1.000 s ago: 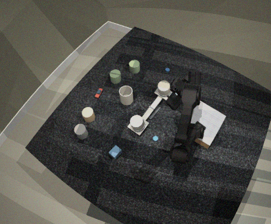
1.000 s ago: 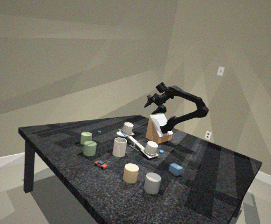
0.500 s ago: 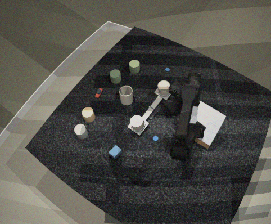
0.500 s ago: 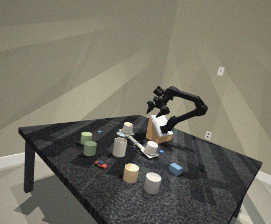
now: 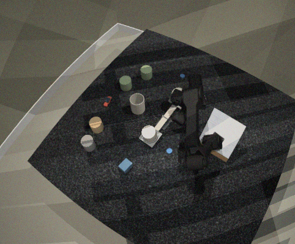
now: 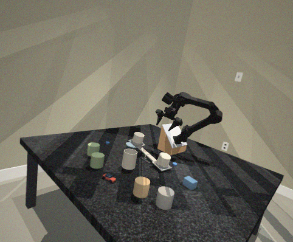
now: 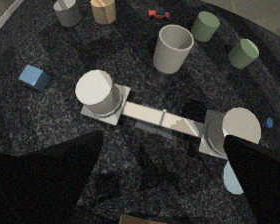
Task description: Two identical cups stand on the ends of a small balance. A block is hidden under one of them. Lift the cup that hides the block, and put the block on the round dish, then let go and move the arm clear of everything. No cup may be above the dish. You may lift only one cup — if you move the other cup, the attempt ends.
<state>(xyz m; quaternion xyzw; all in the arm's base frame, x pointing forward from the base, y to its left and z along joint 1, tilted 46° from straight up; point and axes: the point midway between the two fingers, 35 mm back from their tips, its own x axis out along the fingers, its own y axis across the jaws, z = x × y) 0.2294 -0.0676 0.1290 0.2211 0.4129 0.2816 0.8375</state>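
Right now my gripper tip is 18 cm above the grey block, 11 cm to the right of it and 6 cm short of it. Round my gripper tip: blue block (32 cm to the left, 20 cm below, 6 cm ahead); red toy car (41 cm ahead, 21 cm below, 8 cm to the left); round pale-blue dish (26 cm to the right, 22 cm below, 1 cm ahead).
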